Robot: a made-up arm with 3 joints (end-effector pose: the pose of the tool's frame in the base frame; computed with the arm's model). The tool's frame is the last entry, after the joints.
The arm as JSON. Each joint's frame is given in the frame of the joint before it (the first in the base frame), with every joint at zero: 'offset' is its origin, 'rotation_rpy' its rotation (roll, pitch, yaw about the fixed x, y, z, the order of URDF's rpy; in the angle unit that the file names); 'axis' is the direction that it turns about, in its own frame. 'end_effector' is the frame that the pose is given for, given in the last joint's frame.
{
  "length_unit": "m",
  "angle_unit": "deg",
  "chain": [
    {
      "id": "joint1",
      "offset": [
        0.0,
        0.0,
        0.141
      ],
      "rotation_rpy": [
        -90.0,
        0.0,
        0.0
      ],
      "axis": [
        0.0,
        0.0,
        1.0
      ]
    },
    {
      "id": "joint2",
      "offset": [
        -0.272,
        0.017,
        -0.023
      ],
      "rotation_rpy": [
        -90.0,
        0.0,
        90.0
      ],
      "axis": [
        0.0,
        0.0,
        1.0
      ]
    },
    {
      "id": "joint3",
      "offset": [
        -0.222,
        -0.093,
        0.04
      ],
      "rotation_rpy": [
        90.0,
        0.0,
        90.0
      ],
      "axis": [
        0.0,
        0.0,
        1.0
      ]
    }
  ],
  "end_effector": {
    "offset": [
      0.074,
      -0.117,
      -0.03
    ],
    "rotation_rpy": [
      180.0,
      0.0,
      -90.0
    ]
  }
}
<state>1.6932 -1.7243 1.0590</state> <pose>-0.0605 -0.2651 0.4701 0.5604 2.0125 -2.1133</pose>
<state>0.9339 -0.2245 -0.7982</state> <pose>0.1008 0.0429 0.4361 0.5629 0.7900 0.6313</pose>
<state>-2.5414 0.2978 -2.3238</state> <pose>0.1904 0.2698 -0.1792 -2.4123 -0.9149 0.5780</pose>
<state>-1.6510 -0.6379 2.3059</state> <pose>-0.1823 -0.1282 -0.3204 1.7729 -0.2174 -1.2121</pose>
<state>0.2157 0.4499 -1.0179</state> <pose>-0.1526 0.2250 0.3209 -0.3019 0.4230 1.0446</pose>
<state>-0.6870 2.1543 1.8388</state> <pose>-0.2216 0.1874 -0.2421 -1.1553 -2.3245 -1.6435</pose>
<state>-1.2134 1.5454 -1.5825</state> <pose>0.1237 0.2343 -0.1607 -1.5469 0.2697 0.3091</pose>
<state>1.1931 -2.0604 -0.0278</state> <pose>-0.1789 -0.2559 0.2777 1.7777 0.6959 -1.1856</pose>
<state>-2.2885 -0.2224 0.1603</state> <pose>-0.0356 -0.0773 -0.1666 0.2966 -2.2535 0.1701</pose>
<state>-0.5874 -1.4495 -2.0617</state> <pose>-0.3859 -0.2452 0.1758 0.3914 -1.8292 1.9900</pose>
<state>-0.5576 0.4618 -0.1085</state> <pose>-0.2621 0.1180 0.2066 -0.4784 -0.5220 -0.0248</pose>
